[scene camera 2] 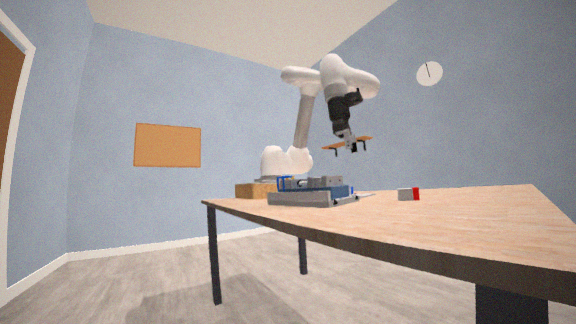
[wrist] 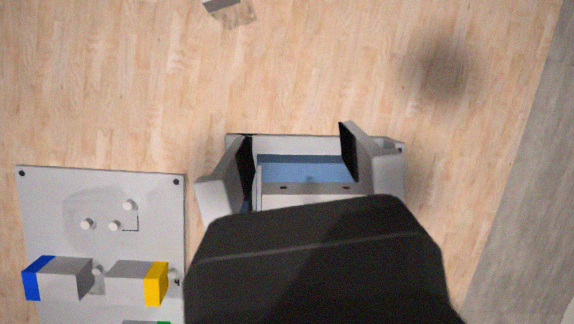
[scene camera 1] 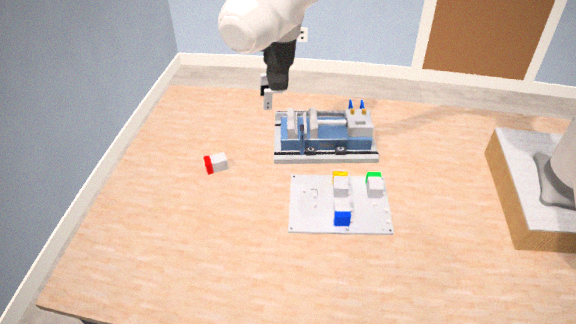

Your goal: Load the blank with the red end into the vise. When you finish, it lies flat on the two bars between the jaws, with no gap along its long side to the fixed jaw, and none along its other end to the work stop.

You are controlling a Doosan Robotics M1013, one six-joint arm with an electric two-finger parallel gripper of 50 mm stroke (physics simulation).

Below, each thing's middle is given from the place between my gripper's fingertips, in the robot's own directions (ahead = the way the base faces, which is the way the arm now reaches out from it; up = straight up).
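From the fixed jaw point(wrist: 297, 193), my gripper is 100 mm above, 50 mm to the left and 50 mm past it. There's a blank with yellow end point(wrist: 128, 282) that's 240 mm behind my hand, 90 mm to the left of it and 150 mm below it. And the blank with blue end point(wrist: 50, 278) is 170 mm to the left of my hand, 260 mm behind it and 150 mm below it.
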